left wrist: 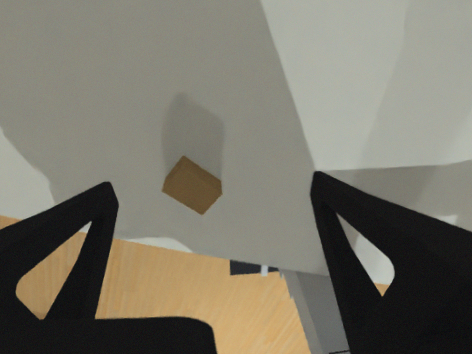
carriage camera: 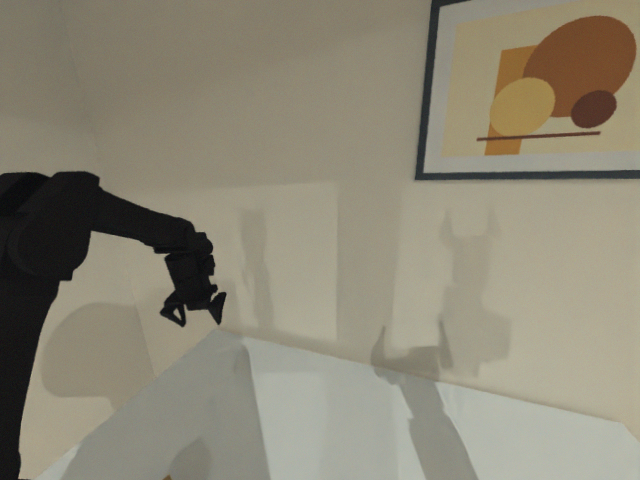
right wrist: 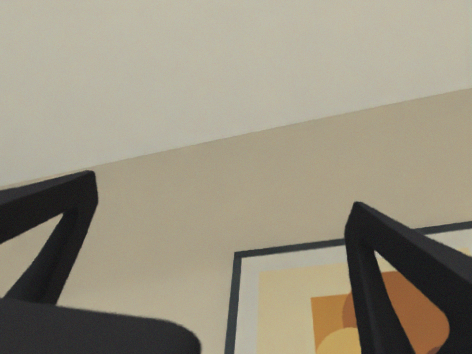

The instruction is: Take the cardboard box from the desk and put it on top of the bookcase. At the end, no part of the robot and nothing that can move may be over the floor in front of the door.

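Frame: origin at the left arm's base, x ahead, y left, z up, level; millimetres.
Seen in the pictures: left gripper, fingertip midpoint: [left wrist: 213,187] [carriage camera: 202,324]; right gripper, fingertip midpoint: [right wrist: 223,200].
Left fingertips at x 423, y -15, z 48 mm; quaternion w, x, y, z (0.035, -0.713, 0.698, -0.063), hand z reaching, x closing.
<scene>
A point is followed by its place in that frame.
The small brown cardboard box [left wrist: 192,186] @[x 243, y 26, z -263 mm] lies on the white desk [left wrist: 125,60] @[x 450, y 117, z -313 mm] [carriage camera: 310,408] @[x 474, y -289, z -312 mm], near the desk's edge; in the left wrist view it shows between the open fingertips and well below them. In the carriage view a corner of the box [carriage camera: 168,477] @[x 275, y 40, z -262 mm] shows at the bottom edge. My left gripper [carriage camera: 202,324] @[x 423, y -15, z 48 mm] [left wrist: 213,187] @[x 423, y -15, z 48 mm] is open and empty, pointing down high above the desk. My right gripper [right wrist: 223,200] @[x 39, y -624, z 436 mm] is open and empty, pointing at the wall and ceiling. The bookcase and the door do not show in these views.
A framed picture [carriage camera: 428,93] @[x 611, y -634, z 635 mm] [right wrist: 232,300] @[x 613, y -628, z 721 mm] hangs on the wall behind the desk. In the left wrist view, the wooden floor [left wrist: 200,290] @[x -1001, y 126, z -1033 mm], a grey part [left wrist: 320,310] and a dark object [left wrist: 244,268] show beyond the desk's edge. Arm shadows fall on desk and wall.
</scene>
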